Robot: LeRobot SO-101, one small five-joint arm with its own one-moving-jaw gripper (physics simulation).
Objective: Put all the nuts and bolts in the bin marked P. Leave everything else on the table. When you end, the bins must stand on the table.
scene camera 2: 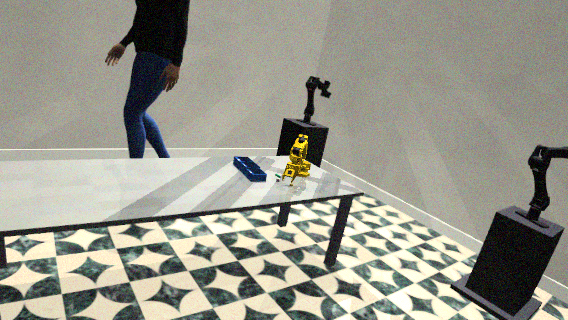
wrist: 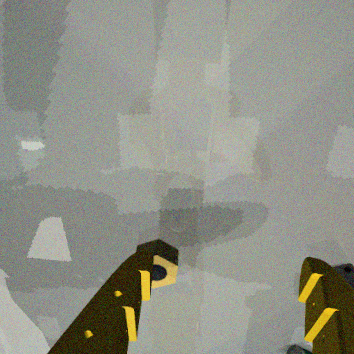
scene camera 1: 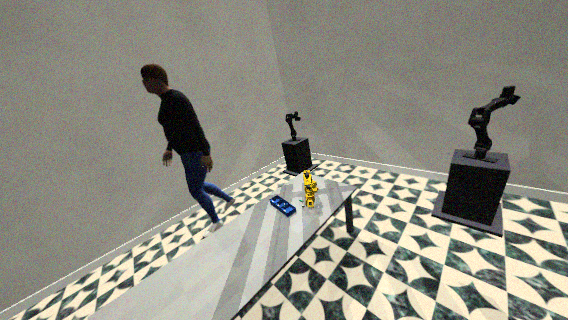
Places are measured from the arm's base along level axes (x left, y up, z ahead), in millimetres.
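Where they show: hand, its tool point: (scene camera 2: 291, 181) (wrist: 151, 269).
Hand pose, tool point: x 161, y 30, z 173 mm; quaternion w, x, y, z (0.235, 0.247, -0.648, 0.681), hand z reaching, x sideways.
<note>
Each offset is from my tool point to the top centre of the thing. "*": to the spot under its first point. Level surfaces: height alone.
My yellow gripper (wrist: 234, 252) (scene camera 2: 287, 182) is open and low over the table, with a wide gap between its jaws. In the wrist view a brass-coloured nut @(dx -15, dy -21, dz -20 mm) (wrist: 171, 272) shows at the left jaw's tip, partly hidden by that jaw; the right jaw is well apart from it. The blue bin unit @(dx -218, dy +17, dz +119 mm) (scene camera 1: 291, 212) (scene camera 2: 258, 177) stands upright on the table beside the arm. Its letters cannot be read in the scene views, and it does not show in the wrist view. Its contents are too small to tell.
A small green thing @(dx -138, dy -19, dz -22 mm) (scene camera 2: 277, 175) and a small dark thing @(dx -80, dy -13, dz +22 mm) (scene camera 2: 278, 180) lie between bin and gripper. A dark object @(* dx -75, dy -25, dz +29 mm) (wrist: 345, 271) shows past the right jaw, another (wrist: 299, 349) at the bottom edge. The table @(dy -29 mm) (scene camera 1: 200, 270) (scene camera 2: 75, 190) has shadow bands. A person (scene camera 1: 182, 122) is behind it.
</note>
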